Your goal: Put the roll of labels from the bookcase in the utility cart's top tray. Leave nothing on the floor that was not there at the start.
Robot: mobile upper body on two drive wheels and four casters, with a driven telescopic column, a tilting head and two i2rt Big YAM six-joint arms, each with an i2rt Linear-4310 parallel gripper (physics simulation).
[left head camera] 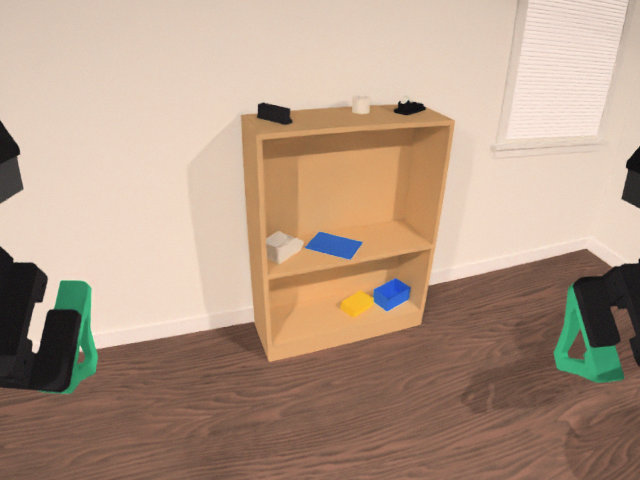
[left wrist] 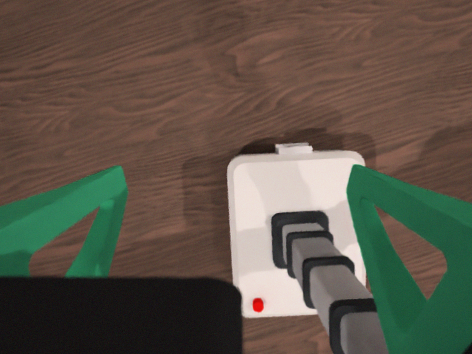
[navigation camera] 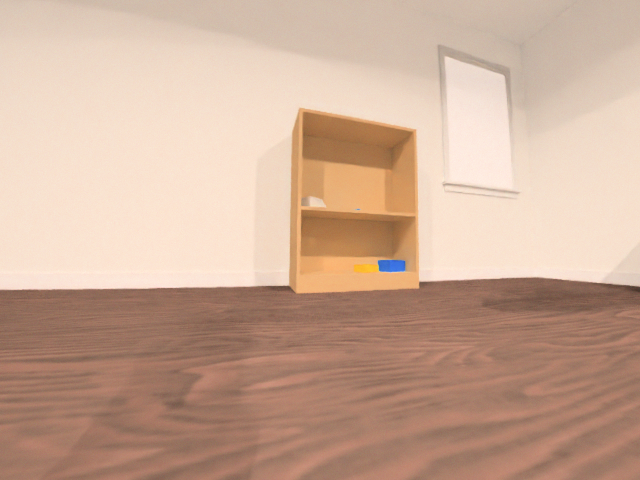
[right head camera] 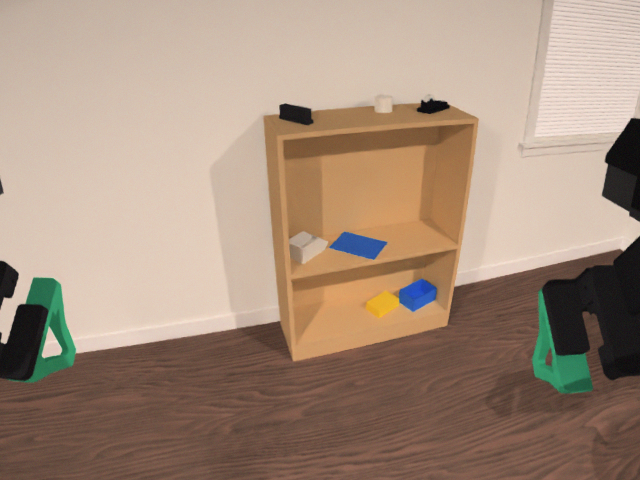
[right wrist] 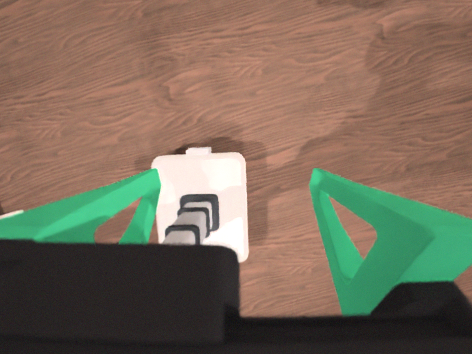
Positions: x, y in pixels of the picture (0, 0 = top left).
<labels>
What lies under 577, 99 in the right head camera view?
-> A window.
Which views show the right gripper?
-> The left head camera view, the right head camera view and the right wrist view only.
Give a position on a wooden bookcase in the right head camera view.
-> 353, 169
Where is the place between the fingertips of the right gripper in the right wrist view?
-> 235, 177
</labels>
